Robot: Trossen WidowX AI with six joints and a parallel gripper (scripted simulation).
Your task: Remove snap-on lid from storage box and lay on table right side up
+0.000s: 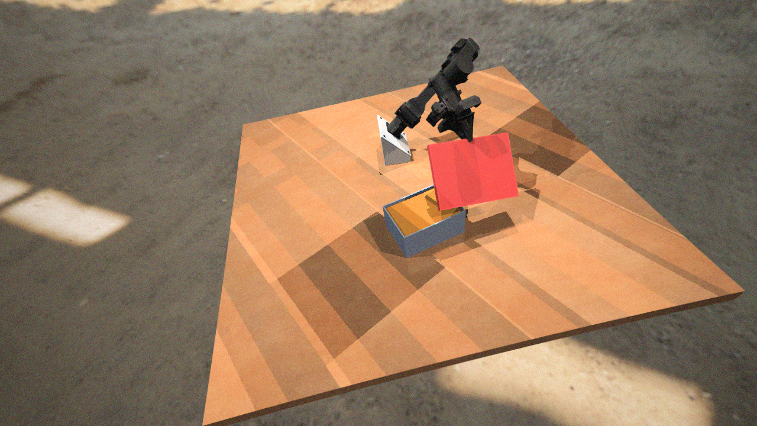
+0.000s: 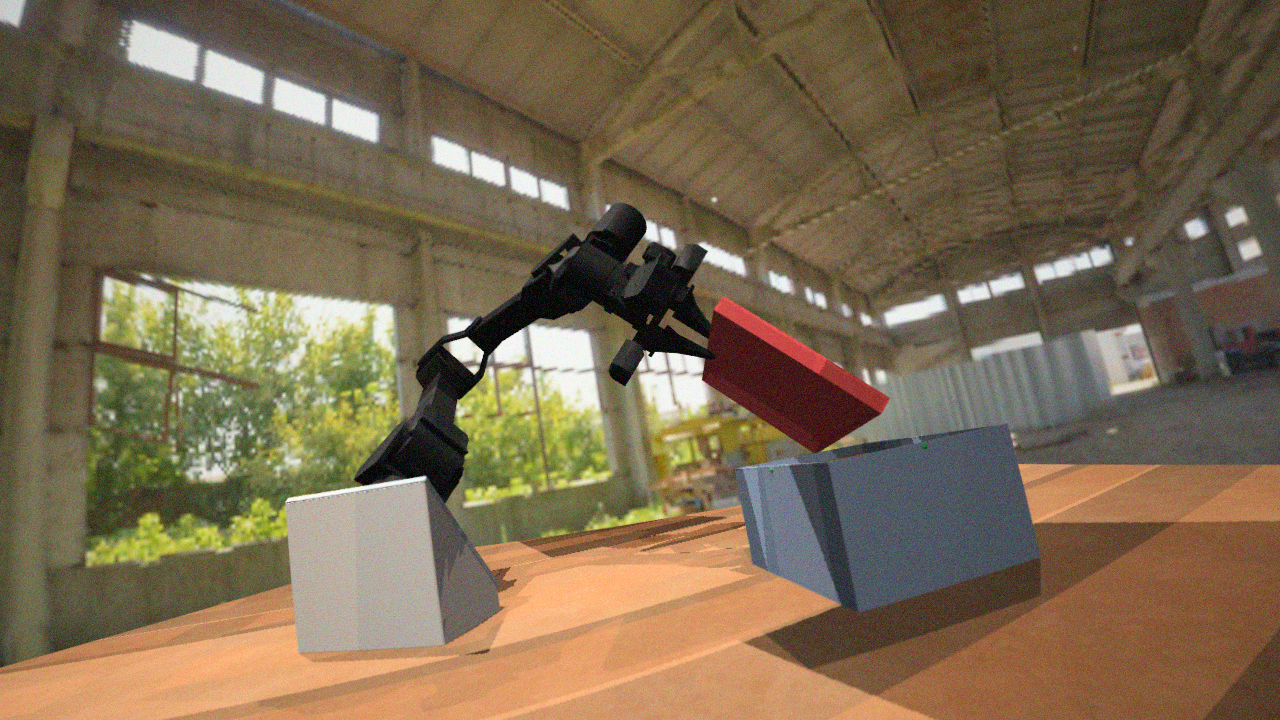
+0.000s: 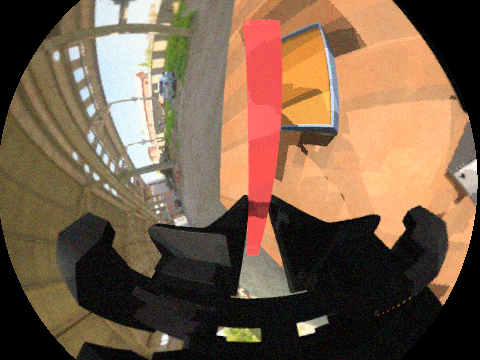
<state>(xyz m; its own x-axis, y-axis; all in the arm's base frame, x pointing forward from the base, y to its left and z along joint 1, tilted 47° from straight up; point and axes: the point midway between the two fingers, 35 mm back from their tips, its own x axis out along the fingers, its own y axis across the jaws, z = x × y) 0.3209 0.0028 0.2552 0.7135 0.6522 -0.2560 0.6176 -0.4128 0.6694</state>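
The red lid is 60 mm ahead of my gripper tip and 60 mm below it. From my gripper tip the other things lie so: storage box: 100 mm ahead, 160 mm to the right, 190 mm below.
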